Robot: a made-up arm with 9 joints. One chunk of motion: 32 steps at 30 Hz.
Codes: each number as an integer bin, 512 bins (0 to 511) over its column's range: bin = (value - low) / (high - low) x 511, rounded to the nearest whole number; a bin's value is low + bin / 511 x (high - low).
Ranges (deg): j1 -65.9..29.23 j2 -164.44..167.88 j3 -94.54..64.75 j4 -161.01..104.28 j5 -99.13..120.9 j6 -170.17..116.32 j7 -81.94..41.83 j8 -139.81..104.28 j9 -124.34..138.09
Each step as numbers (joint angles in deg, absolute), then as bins.
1 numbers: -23.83 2.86 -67.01 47.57 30.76 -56.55 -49.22 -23.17 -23.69
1 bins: 226 257 88 402 302 203 135 244 196
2 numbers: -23.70 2.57 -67.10 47.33 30.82 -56.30 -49.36 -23.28 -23.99
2 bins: 227 257 88 401 302 203 135 244 195
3 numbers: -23.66 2.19 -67.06 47.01 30.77 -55.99 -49.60 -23.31 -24.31
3 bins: 227 256 88 401 302 204 134 244 195
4 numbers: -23.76 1.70 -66.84 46.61 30.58 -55.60 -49.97 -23.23 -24.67
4 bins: 226 255 89 400 301 204 132 244 194
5 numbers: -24.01 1.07 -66.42 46.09 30.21 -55.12 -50.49 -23.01 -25.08
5 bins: 225 255 90 399 300 205 130 245 193
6 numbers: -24.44 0.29 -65.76 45.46 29.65 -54.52 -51.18 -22.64 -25.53
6 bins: 223 253 92 398 299 206 127 245 192
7 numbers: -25.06 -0.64 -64.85 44.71 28.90 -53.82 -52.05 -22.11 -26.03
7 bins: 219 252 95 396 297 208 123 246 191
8 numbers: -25.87 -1.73 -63.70 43.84 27.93 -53.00 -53.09 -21.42 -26.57
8 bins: 215 250 99 395 295 209 119 248 190
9 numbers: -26.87 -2.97 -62.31 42.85 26.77 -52.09 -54.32 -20.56 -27.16
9 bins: 210 248 103 393 292 211 114 250 189
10 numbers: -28.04 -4.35 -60.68 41.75 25.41 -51.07 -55.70 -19.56 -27.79
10 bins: 203 246 109 391 289 212 108 252 188
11 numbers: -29.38 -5.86 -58.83 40.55 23.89 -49.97 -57.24 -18.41 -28.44
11 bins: 196 244 115 388 286 214 102 254 187
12 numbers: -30.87 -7.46 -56.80 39.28 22.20 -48.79 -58.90 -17.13 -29.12
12 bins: 188 241 121 386 282 217 95 257 185
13 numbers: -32.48 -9.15 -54.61 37.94 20.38 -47.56 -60.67 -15.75 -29.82
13 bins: 180 239 128 383 278 219 88 260 184
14 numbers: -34.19 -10.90 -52.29 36.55 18.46 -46.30 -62.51 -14.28 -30.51
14 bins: 170 236 136 381 273 221 80 263 183
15 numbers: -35.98 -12.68 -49.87 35.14 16.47 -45.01 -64.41 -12.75 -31.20
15 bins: 161 233 143 378 268 223 72 266 181
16 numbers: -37.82 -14.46 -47.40 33.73 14.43 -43.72 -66.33 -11.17 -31.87
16 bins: 151 231 151 375 264 226 64 269 180
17 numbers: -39.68 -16.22 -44.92 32.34 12.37 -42.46 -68.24 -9.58 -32.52
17 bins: 141 228 159 372 259 228 57 273 179
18 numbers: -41.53 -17.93 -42.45 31.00 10.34 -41.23 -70.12 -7.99 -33.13
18 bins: 131 225 167 370 254 230 49 276 178
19 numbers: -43.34 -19.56 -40.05 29.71 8.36 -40.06 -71.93 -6.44 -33.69
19 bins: 121 223 175 367 250 232 41 279 177
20 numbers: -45.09 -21.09 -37.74 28.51 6.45 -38.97 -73.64 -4.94 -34.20
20 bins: 112 220 182 365 245 234 34 282 176
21 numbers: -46.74 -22.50 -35.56 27.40 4.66 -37.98 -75.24 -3.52 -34.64
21 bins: 103 218 189 363 241 236 28 285 175
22 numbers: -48.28 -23.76 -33.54 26.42 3.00 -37.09 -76.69 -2.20 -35.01
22 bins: 95 216 196 361 237 237 22 288 174
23 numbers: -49.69 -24.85 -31.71 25.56 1.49 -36.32 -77.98 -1.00 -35.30
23 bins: 87 215 202 359 234 239 16 291 173
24 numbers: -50.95 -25.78 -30.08 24.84 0.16 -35.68 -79.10 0.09 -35.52
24 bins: 80 213 207 358 231 240 12 293 173
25 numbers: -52.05 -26.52 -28.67 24.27 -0.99 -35.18 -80.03 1.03 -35.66
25 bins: 74 212 211 357 228 241 8 295 173
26 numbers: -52.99 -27.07 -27.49 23.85 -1.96 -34.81 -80.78 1.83 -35.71
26 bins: 69 211 215 356 226 241 5 297 173
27 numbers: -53.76 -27.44 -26.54 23.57 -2.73 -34.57 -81.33 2.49 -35.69
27 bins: 65 211 218 356 224 242 3 298 173
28 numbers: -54.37 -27.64 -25.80 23.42 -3.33 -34.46 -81.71 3.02 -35.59
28 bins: 62 210 221 355 222 242 1 299 173
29 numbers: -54.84 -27.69 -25.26 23.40 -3.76 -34.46 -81.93 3.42 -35.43
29 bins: 59 210 222 355 221 242 0 300 173
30 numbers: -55.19 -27.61 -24.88 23.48 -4.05 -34.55 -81.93 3.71 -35.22
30 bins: 58 210 223 355 221 242 0 300 174
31 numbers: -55.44 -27.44 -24.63 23.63 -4.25 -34.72 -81.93 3.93 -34.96
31 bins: 56 211 224 356 220 242 0 301 174
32 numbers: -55.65 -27.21 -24.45 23.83 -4.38 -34.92 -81.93 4.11 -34.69
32 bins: 55 211 225 356 220 241 0 301 175
